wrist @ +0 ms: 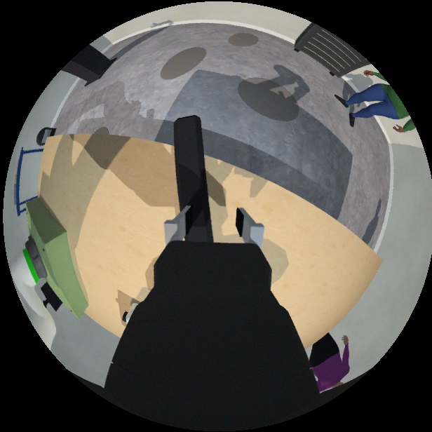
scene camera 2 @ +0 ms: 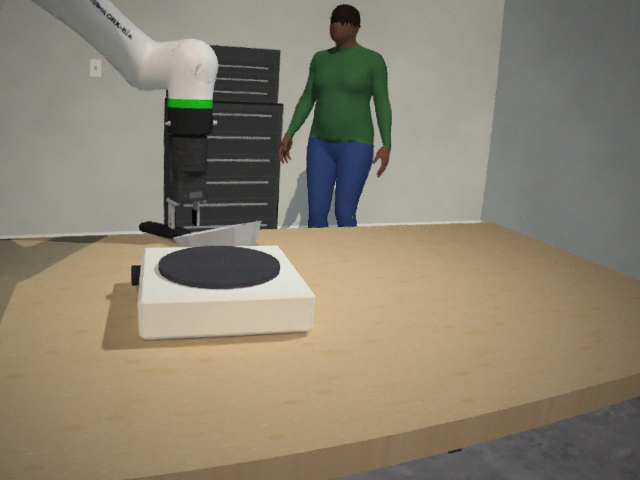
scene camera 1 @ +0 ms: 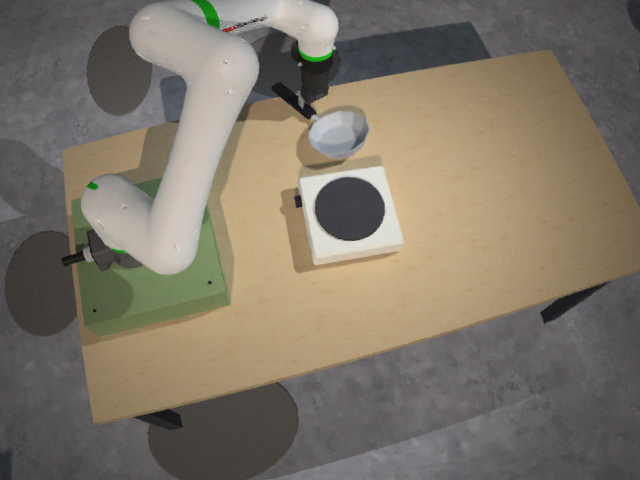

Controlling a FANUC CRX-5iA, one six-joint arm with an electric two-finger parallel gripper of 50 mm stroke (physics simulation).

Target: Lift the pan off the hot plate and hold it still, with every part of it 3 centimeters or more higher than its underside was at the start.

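The pale grey pan is off the hot plate, at the table's back edge behind it. Its bowl looks tilted in the scene camera 2 view, with the right rim higher. Its black handle points back and left, over the table's edge. My gripper is open at the handle and holds nothing. In the wrist view the handle lies toward the left finger, overlapping it, with a gap to the right finger. The bowl is hidden in the wrist view.
The arm's green base block stands at the table's left end. A black knob sticks out of the hot plate's left side. A person and a dark drawer cabinet stand beyond the table.
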